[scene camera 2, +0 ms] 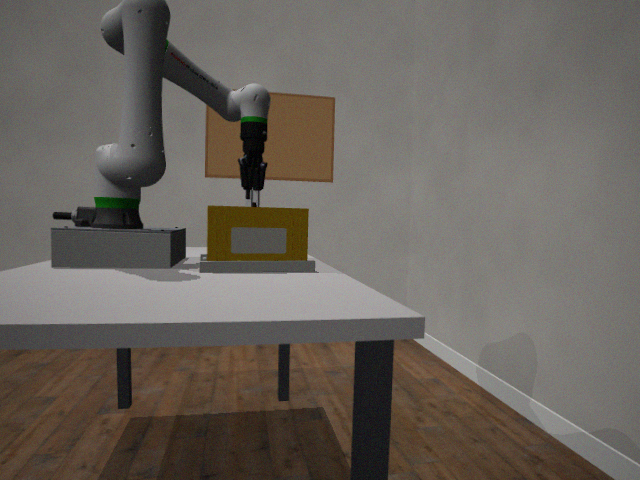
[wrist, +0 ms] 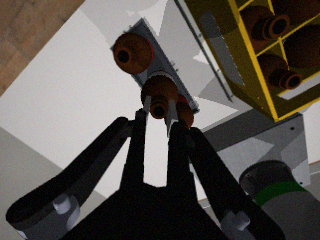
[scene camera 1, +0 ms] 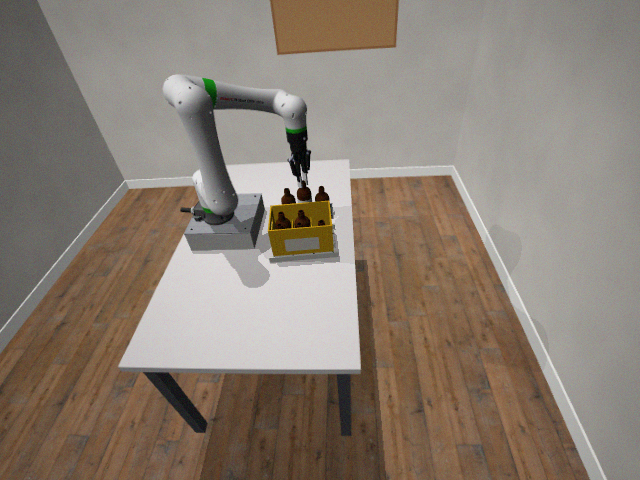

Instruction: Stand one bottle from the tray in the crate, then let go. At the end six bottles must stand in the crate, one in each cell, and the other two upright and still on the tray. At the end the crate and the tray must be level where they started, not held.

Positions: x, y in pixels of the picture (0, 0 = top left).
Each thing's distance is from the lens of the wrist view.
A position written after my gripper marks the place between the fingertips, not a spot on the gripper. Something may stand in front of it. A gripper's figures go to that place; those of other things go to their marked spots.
my gripper [wrist: 159, 105]: 21 cm
glass bottle [wrist: 160, 85]: 22 cm
glass bottle [wrist: 133, 53]: 22 cm
